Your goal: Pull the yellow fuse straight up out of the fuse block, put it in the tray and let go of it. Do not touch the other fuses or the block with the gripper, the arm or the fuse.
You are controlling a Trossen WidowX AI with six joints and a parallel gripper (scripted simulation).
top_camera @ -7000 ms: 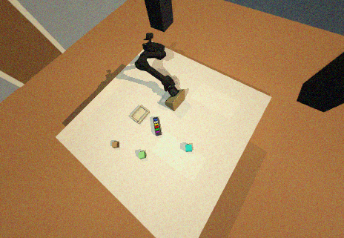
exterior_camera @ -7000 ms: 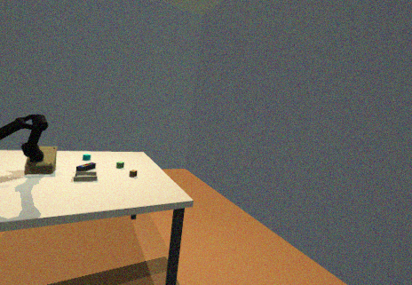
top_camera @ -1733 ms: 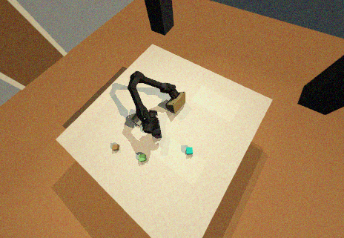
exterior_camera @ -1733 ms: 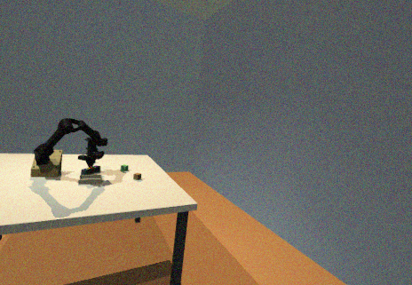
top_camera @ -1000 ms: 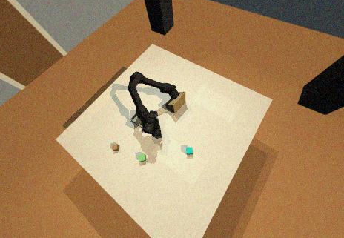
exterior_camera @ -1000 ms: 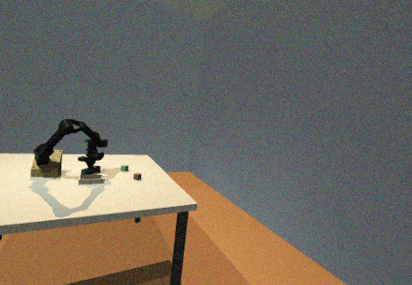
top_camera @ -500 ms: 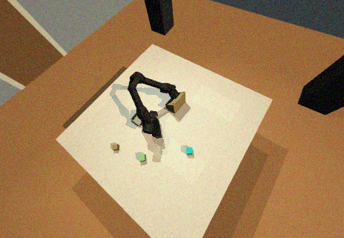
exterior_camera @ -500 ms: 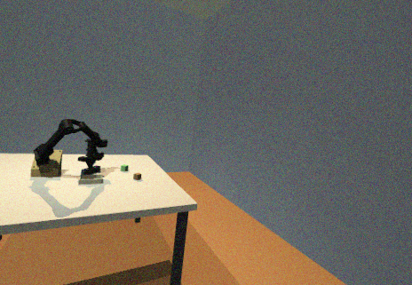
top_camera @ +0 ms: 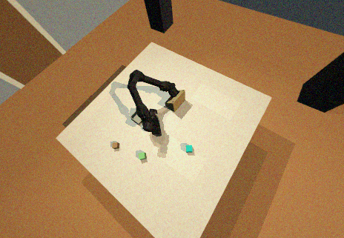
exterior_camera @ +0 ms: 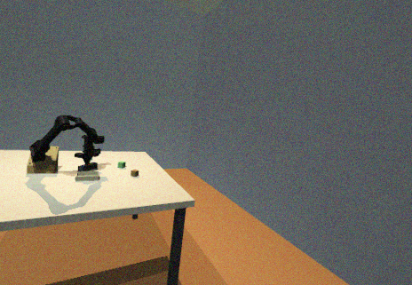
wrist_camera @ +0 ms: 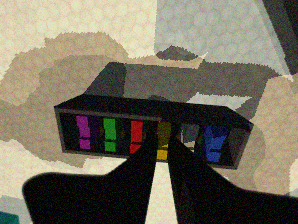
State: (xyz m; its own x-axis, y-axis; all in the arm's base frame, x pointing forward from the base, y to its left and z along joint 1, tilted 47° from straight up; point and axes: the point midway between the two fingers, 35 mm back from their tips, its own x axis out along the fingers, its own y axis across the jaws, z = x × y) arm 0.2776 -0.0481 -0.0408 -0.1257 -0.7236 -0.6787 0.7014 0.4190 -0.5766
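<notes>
The tray is 18 cm to the right of my gripper tip and 3 cm below it. Round my gripper tip: yellow fuse 1 cm below.
</notes>
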